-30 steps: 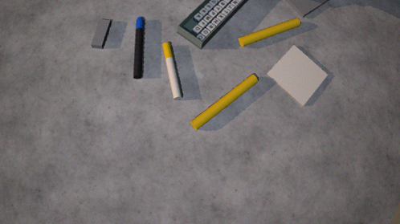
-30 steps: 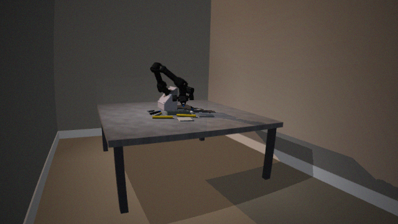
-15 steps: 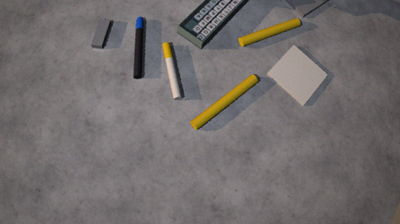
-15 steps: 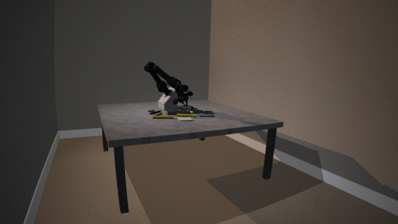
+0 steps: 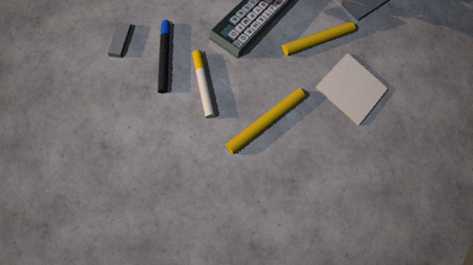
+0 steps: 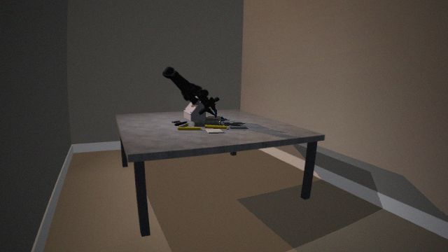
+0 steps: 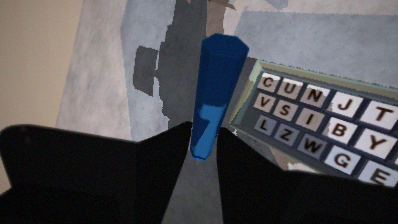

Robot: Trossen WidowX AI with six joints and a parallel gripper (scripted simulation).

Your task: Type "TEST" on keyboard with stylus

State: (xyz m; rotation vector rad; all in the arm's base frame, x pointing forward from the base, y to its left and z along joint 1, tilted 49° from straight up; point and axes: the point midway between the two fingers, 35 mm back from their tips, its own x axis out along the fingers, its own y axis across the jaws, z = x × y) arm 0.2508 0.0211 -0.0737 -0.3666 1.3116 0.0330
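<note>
Now: gripper tip 1 cm past the blue stylus and 1 cm above it. Also, from my gripper tip: white cylinder (5 cm to the left, 6 cm below); then grey pad (17 cm ahead, 11 cm to the left, 7 cm below); then T key (5 cm ahead, 8 cm to the right, 6 cm below).
</note>
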